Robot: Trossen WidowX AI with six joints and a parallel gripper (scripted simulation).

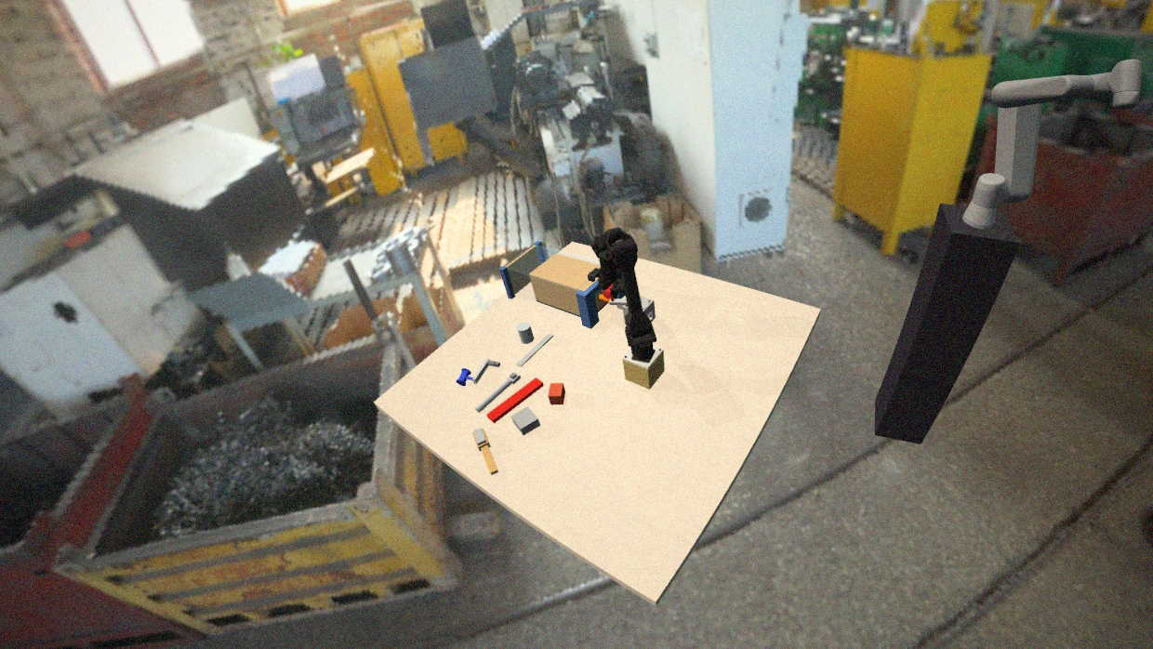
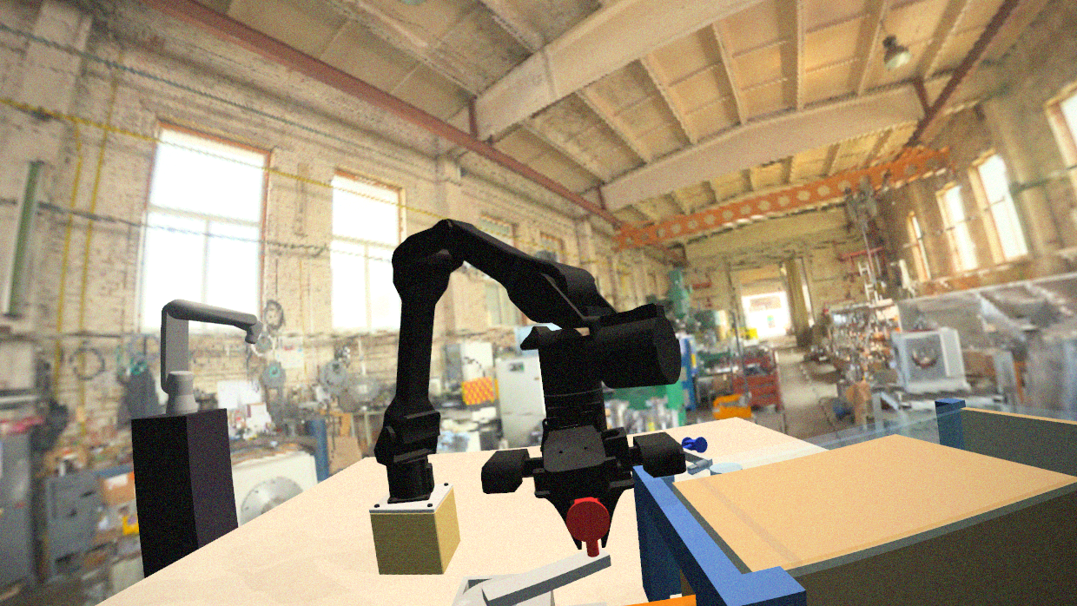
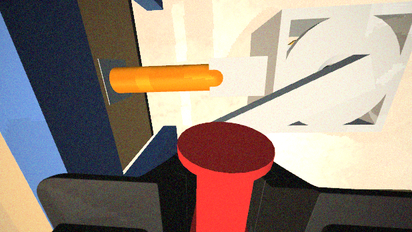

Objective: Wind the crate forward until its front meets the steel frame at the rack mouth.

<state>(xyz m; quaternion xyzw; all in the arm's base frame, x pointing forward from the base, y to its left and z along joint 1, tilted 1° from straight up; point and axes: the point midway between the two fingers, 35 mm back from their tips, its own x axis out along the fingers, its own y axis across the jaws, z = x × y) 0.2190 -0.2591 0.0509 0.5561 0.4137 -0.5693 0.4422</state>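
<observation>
Now: gripper tip 30 mm past the red-knobbed winch handle and 10 mm above it. Also, from my gripper tip: red knob 10 mm to the left, 20 mm above; then blue steel frame 60 mm ahead, 50 mm to the right, 10 mm below; then grey winch 110 mm behind, 30 mm to the right, 80 mm below.
</observation>
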